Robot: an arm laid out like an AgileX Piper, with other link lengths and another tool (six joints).
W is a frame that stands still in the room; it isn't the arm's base.
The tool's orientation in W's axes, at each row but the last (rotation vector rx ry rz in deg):
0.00, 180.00, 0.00
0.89, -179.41, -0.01
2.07, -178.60, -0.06
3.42, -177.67, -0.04
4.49, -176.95, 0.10
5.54, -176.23, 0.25
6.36, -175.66, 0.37
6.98, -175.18, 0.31
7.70, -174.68, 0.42
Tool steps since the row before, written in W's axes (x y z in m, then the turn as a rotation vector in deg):
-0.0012, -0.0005, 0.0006, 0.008, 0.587, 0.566
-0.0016, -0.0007, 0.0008, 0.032, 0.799, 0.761
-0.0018, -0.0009, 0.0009, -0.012, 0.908, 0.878
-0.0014, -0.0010, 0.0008, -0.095, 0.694, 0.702
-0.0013, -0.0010, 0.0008, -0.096, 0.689, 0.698
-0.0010, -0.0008, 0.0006, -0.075, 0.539, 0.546
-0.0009, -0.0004, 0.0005, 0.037, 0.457, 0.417
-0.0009, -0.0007, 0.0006, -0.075, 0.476, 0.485
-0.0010, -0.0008, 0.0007, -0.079, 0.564, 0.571
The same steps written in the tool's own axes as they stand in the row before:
0.0012, -0.0005, -0.0006, -0.008, 0.587, -0.566
0.0016, -0.0007, -0.0008, -0.032, 0.799, -0.761
0.0018, -0.0009, -0.0009, 0.012, 0.909, -0.877
0.0015, -0.0009, -0.0007, 0.096, 0.698, -0.698
0.0014, -0.0009, -0.0007, 0.097, 0.693, -0.694
0.0011, -0.0007, -0.0005, 0.076, 0.542, -0.543
0.0010, -0.0003, -0.0004, -0.039, 0.452, -0.422
0.0010, -0.0006, -0.0005, 0.076, 0.480, -0.481
0.0011, -0.0007, -0.0006, 0.080, 0.568, -0.567

